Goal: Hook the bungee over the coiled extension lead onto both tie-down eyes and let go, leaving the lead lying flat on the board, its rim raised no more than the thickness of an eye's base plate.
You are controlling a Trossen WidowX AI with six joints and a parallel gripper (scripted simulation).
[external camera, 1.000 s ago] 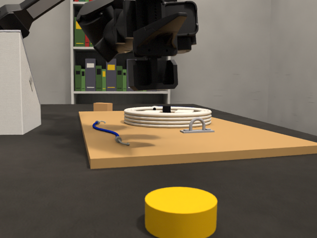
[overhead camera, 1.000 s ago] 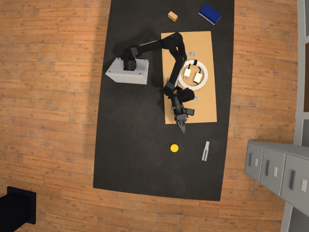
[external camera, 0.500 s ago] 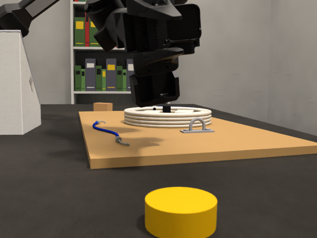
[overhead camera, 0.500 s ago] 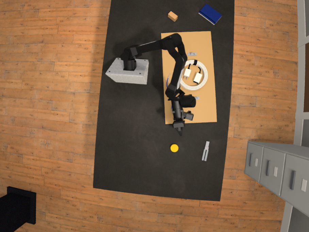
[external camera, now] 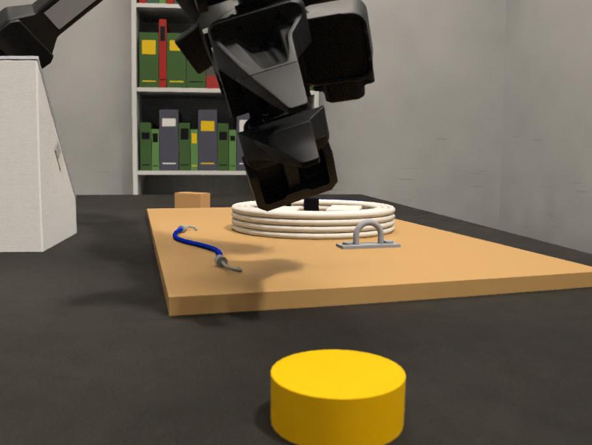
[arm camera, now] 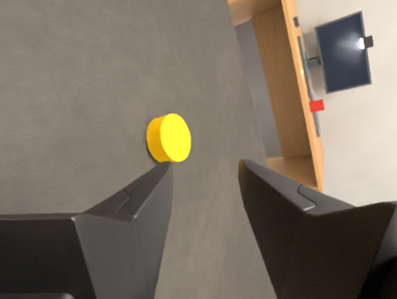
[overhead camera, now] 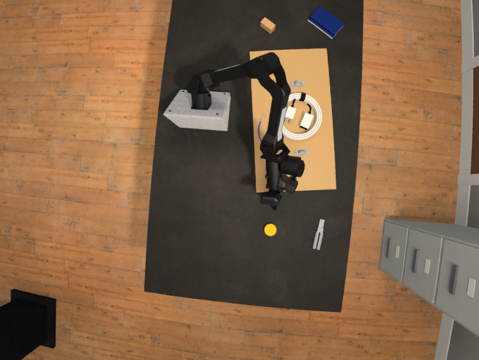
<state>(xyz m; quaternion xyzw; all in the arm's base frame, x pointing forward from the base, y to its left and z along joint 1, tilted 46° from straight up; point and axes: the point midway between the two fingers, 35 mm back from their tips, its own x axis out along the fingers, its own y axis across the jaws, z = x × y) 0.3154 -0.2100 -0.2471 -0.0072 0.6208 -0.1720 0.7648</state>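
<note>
Right now the tan board is 35 cm to the left of my hand, 12 cm below it and 5 cm ahead of it. Also, from my hand: block: 76 cm to the left, 11 cm below, 10 cm behind; yellow puck: 14 cm to the right, 12 cm below; grey clip: 22 cm ahead, 12 cm to the right, 12 cm below.
</note>
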